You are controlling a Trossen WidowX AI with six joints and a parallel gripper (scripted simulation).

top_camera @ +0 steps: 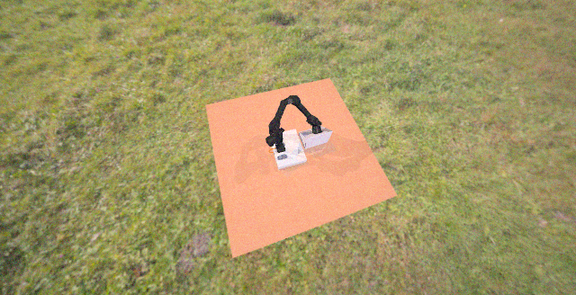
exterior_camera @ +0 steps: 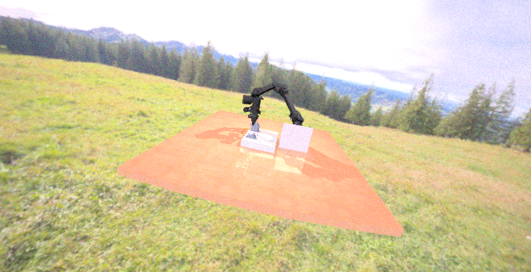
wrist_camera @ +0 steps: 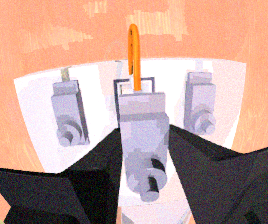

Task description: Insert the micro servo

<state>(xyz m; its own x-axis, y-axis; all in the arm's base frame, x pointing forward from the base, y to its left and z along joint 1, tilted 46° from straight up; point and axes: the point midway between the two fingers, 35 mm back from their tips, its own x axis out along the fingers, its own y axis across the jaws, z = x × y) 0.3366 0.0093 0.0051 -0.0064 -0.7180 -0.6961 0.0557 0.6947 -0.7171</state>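
The white robot deck is 12 cm behind my gripper tip, 10 cm below it and 1 cm to the left of it.
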